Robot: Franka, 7 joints.
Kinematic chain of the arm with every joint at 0, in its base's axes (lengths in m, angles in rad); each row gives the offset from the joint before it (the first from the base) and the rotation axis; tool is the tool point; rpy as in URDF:
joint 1: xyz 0 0 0.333 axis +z
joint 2: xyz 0 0 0 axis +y
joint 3: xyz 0 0 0.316 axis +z
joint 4: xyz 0.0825 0 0 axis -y
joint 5: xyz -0.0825 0 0.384 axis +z
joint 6: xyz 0 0 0 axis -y
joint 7: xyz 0.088 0 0 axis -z
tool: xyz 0 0 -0.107 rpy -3.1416 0 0
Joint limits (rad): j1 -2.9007..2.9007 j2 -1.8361..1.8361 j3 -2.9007..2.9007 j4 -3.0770..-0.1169 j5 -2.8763..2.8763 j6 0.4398..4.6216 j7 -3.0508..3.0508
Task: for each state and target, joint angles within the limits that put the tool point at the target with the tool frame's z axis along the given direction. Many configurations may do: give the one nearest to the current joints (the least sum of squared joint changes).
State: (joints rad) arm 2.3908 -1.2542 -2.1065 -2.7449 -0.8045 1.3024 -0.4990
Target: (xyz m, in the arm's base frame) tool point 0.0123 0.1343 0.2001 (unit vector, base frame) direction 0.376 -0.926 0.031
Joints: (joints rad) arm 2.9007 -1.5656 -1.9811 -2.7802 -0.5385 0.6183 -0.4990
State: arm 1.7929 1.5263 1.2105 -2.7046 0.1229 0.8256 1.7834
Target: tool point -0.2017 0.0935 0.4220 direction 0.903 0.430 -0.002
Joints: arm 1.3480 1.8032 1.6951 -2.6126 0.5900 0.4398 1.7834
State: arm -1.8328 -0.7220 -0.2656 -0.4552 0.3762 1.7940 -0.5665
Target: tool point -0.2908 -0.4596 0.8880 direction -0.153 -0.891 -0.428
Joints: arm -1.8606 -0.0125 -0.2957 -1.2178 0.4809 2.2386 -0.5665
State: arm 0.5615 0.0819 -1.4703 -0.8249 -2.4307 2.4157 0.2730
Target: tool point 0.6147 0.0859 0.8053 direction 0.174 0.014 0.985
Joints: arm 1.2034 0.4993 -1.4364 -1.3866 -2.6879 1.8388 0.2730
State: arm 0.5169 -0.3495 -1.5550 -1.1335 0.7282 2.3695 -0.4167
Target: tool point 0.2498 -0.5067 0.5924 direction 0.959 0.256 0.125
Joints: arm 0.4686 -0.7387 -1.3380 -1.9263 1.0792 2.1596 -0.4167
